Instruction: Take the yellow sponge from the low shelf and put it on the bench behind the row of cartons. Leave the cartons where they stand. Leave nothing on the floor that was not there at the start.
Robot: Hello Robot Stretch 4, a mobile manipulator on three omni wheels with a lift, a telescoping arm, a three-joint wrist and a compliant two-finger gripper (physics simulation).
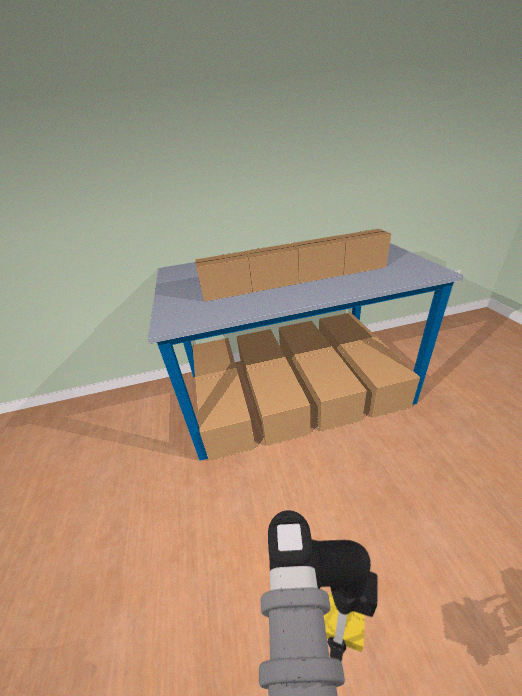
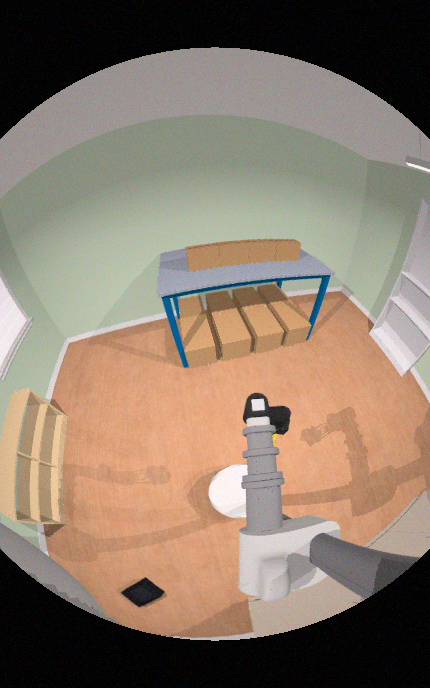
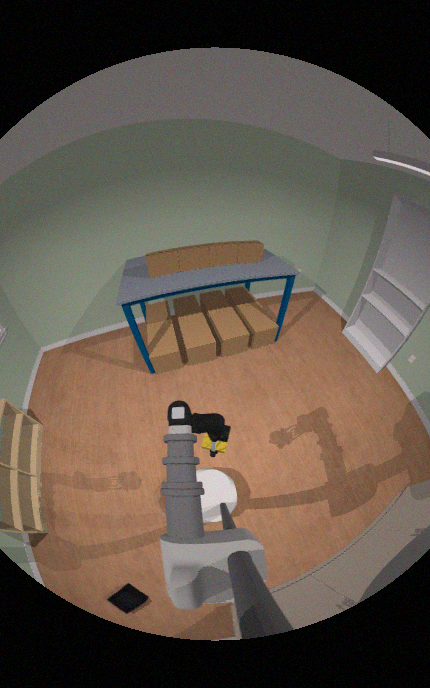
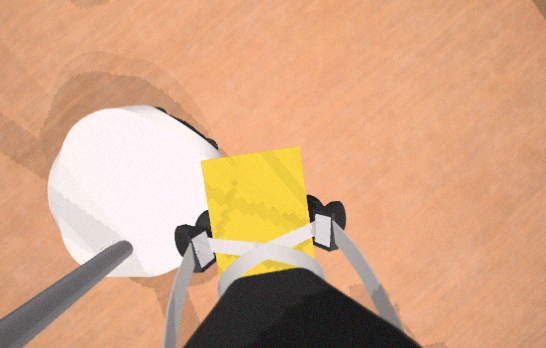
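Seen in the pictures: gripper, fingertip midpoint: [image 3: 215, 444] [image 4: 260, 221]; robot's base, link origin: [image 2: 237, 489] [image 3: 207, 494] [image 4: 156, 186].
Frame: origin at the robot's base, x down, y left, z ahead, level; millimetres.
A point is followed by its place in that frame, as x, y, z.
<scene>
The yellow sponge [image 1: 352, 628] @[-734, -108, 249] [image 3: 206, 442] @[-734, -51, 269] [image 4: 257, 200] @[-734, -65, 276] is between the two fingertips, with a pad against each long side. My gripper [image 4: 260, 221] @[-687, -88, 268] is shut on it and holds it above the floor, beside the white base. The bench [image 1: 314, 292] @[-886, -224, 1436] [image 2: 238, 278] @[-886, -49, 1278] [image 3: 202, 284] @[-872, -95, 1276] has a grey top and blue legs and stands against the green wall, ahead of the arm. The row of brown cartons [image 1: 275, 270] @[-981, -43, 1530] [image 2: 235, 254] @[-976, -51, 1532] [image 3: 195, 258] @[-979, -53, 1533] stands upright on the bench top, side by side. The bench surface behind the row is hidden.
Several long brown boxes [image 1: 280, 387] @[-242, -23, 1467] [image 2: 230, 327] @[-242, 4, 1452] [image 3: 197, 337] @[-242, -17, 1371] lie under the bench. A low wooden shelf [image 2: 41, 464] @[-51, 1974, -181] [image 3: 18, 469] @[-287, 1706, -107] stands at the left. A white shelf unit [image 3: 366, 299] @[-632, -2066, 1457] stands at the right. A black flat object [image 2: 143, 592] [image 3: 128, 598] lies on the floor near the robot.
</scene>
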